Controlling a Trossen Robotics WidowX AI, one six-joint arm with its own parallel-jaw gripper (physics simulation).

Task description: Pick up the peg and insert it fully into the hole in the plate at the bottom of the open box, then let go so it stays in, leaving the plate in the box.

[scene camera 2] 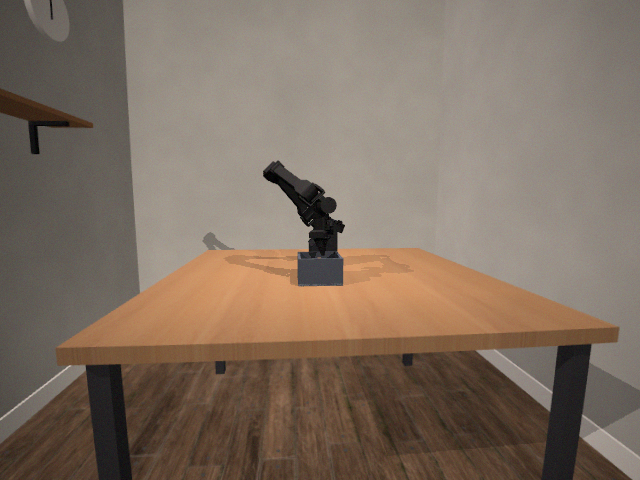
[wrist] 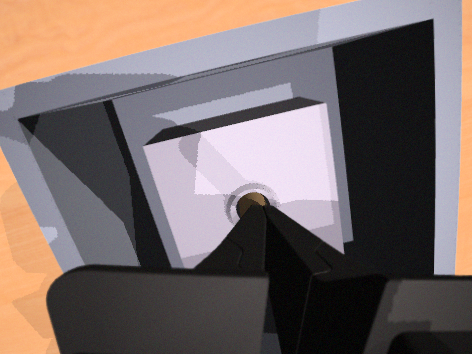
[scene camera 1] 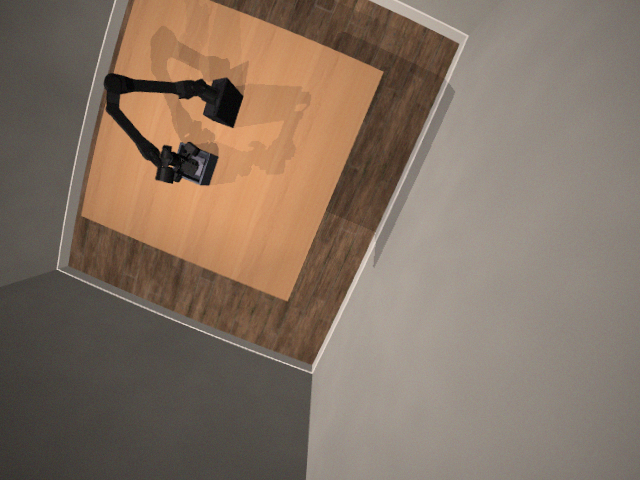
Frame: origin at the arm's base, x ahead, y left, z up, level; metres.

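Seen in the pictures: gripper, fingertip midpoint: [scene camera 2: 322,255] [wrist: 260,216]; arm's base, link origin: [scene camera 1: 214,96].
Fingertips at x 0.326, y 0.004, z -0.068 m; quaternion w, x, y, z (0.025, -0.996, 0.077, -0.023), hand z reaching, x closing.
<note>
Pixels of each thing's middle, then the offset from my fingertips to it. Level surfaces: height alone.
- open blue-grey box, body centre: [wrist: 251,201] [scene camera 2: 319,267] [scene camera 1: 195,164] 0.000 m ahead, 0.014 m right, 0.047 m down
- pale pinkish-white plate, body centre: [wrist: 249,191] [scene camera 1: 196,165] 0.000 m ahead, 0.014 m right, 0.062 m down
- peg, body centre: [wrist: 250,198] 0.000 m ahead, 0.013 m right, 0.048 m down
- wooden table, surface height: 0.096 m down
The open blue-grey box [scene camera 1: 208,170] [scene camera 2: 320,271] [wrist: 380,27] stands on the table. Inside it, in the wrist view, the pale pinkish-white plate [wrist: 280,145] lies at the bottom with a round, ringed hole. A brown round end, which looks like the top of the peg [wrist: 253,201], shows in the hole, with a dark crescent at its left. Its lower edge is hidden by the fingertips. My gripper [wrist: 260,216] is shut and empty, with its tips over the hole's near edge in the wrist view. In the second scene view the gripper [scene camera 2: 321,254] reaches down at the box's opening.
The box's walls rise around the gripper. The arm's black base block [scene camera 1: 223,102] stands on the wooden table [scene camera 1: 248,222] [scene camera 2: 320,315], apart from the box. A wall shelf [scene camera 2: 46,111] is at the left in the second scene view.
</note>
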